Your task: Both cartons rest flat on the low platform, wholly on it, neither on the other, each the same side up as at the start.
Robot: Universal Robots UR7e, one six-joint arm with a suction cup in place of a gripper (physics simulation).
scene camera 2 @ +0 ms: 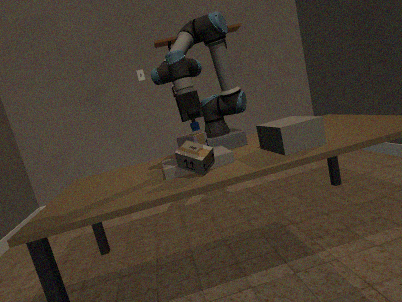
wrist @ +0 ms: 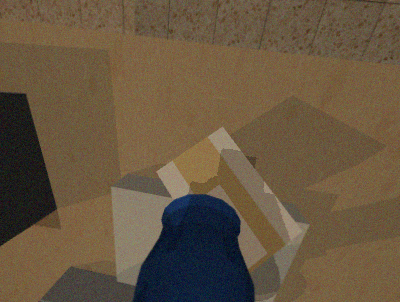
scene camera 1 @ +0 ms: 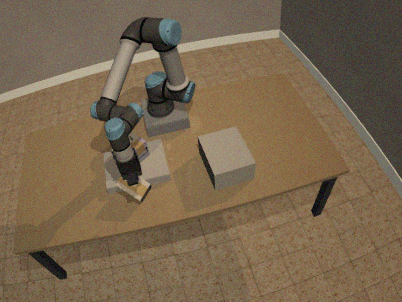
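Seen in the pictures: end effector, tool point: (scene camera 2: 196,130) (wrist: 200,226); arm's base, origin of the base link: (scene camera 2: 217,134) (scene camera 1: 160,108).
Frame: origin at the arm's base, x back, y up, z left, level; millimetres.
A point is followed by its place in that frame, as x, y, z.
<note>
The near carton (scene camera 1: 141,187) @(-543, 18, -71) (scene camera 2: 195,159) @(-580, -3, -107) (wrist: 197,157) @(-558, 10, -66), white with a tan tape band, lies across the front edge of the low platform (scene camera 1: 159,159) @(-344, -34, -1) (scene camera 2: 223,156) @(-448, -44, 6) (wrist: 137,230) @(-366, -34, -10). It hangs partly over that edge and looks tipped toward the front. The other carton (scene camera 1: 142,148) @(-329, 41, -73) (scene camera 2: 185,139) @(-326, 55, -157), with purplish sides, sits farther back on the platform; the arm and the near carton partly hide it. My suction gripper (scene camera 1: 132,182) @(-567, 110, -78) (scene camera 2: 195,130) (wrist: 200,207) is open and holds nothing. Its blue cup is above the near carton's back part; a small gap shows in scene camera 2.
A large grey box (scene camera 1: 227,152) @(-396, 38, 330) (scene camera 2: 300,136) @(-502, -20, 340) (wrist: 22,165) @(-401, -47, 228) stands on the table (scene camera 1: 275,110) @(-3, -81, 657) (scene camera 2: 125,185) @(-431, -82, -472) (wrist: 165,80) @(-624, -82, 22) to the right of the platform. The arm's grey base block (scene camera 1: 170,124) @(-114, -23, 54) (scene camera 2: 234,138) @(-107, -29, 89) (wrist: 82,285) @(-106, -49, 91) is behind the platform.
</note>
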